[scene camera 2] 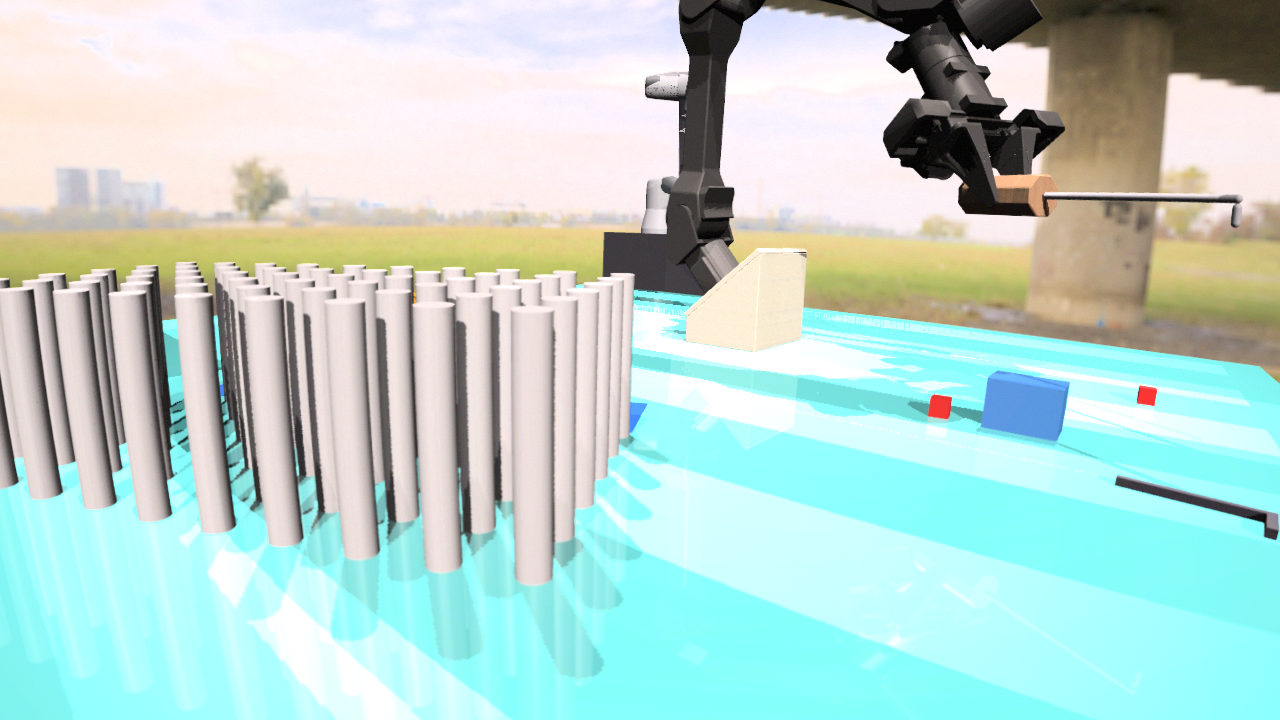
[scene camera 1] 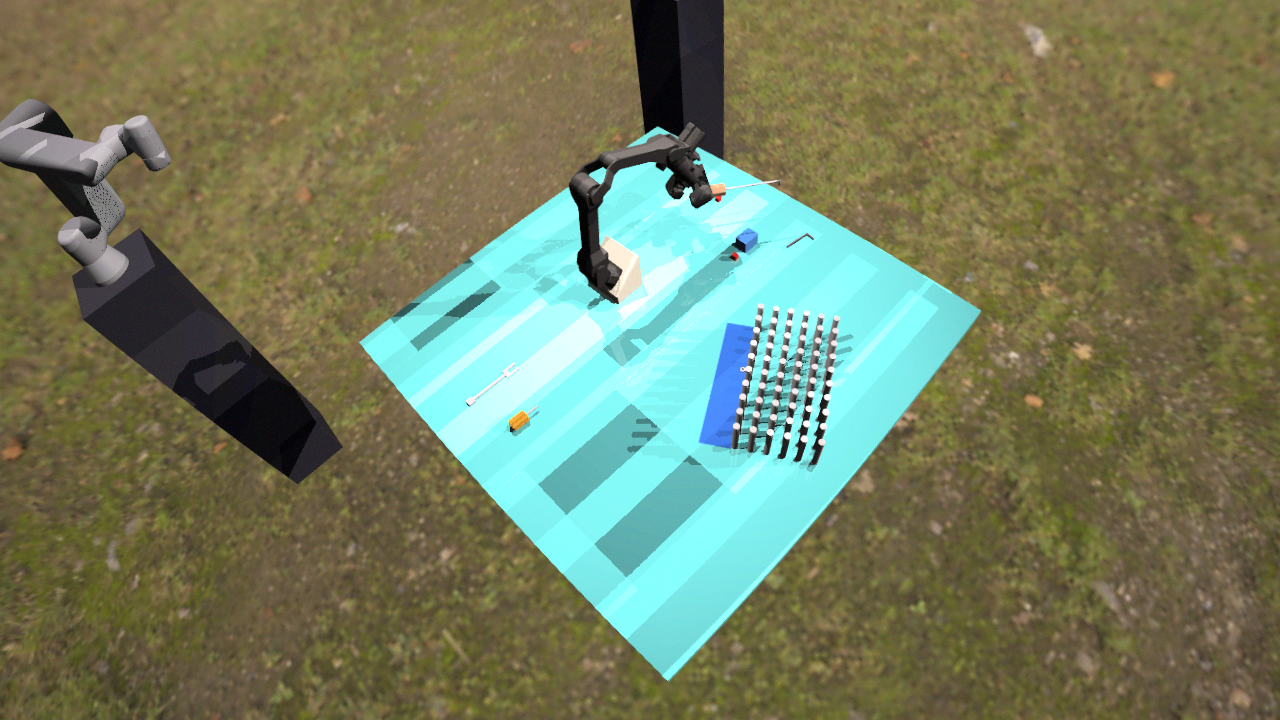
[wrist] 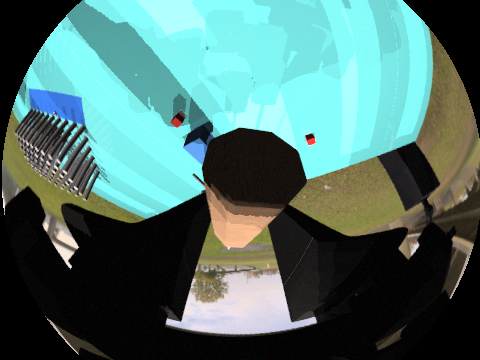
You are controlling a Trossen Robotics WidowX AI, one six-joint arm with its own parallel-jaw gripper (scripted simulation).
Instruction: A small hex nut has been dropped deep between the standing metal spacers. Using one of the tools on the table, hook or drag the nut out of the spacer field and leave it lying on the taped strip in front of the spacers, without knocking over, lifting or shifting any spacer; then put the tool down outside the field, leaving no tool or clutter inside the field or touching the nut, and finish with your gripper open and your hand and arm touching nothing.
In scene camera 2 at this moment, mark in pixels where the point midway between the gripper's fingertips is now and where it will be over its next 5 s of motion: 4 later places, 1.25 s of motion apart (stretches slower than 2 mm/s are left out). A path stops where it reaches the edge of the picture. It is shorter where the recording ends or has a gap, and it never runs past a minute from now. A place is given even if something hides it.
My gripper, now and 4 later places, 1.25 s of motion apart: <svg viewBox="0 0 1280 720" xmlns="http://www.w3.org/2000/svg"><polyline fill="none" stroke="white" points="1010,206 1024,239 1024,285 1018,328 1006,367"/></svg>
